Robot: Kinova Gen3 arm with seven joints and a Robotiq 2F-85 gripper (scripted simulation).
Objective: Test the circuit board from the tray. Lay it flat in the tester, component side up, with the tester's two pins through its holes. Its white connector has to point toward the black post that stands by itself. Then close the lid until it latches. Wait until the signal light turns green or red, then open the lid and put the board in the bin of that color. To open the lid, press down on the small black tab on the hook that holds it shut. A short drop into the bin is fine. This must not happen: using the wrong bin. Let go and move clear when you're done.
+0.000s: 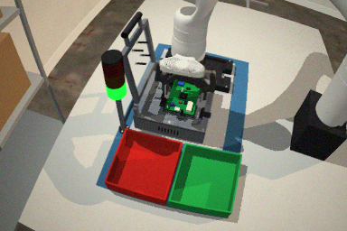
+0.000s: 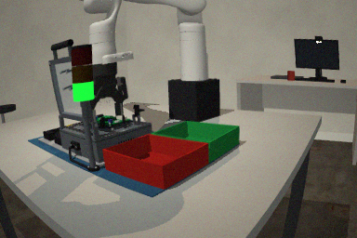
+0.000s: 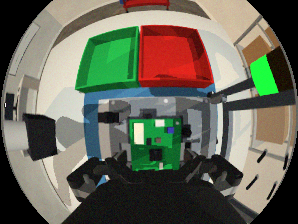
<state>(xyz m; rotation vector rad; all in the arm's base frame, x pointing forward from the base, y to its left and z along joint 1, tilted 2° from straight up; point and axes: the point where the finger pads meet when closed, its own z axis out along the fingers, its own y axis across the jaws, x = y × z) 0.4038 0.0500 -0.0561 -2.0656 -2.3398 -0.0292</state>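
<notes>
Right now the green circuit board is right at my hand. The rest, counted from my hand: tester lid 11 cm ahead, 1 cm to the left, 11 cm above; green bin 13 cm behind, 19 cm to the left, 6 cm below; red bin 2 cm ahead, 20 cm to the left, 6 cm below.
</notes>
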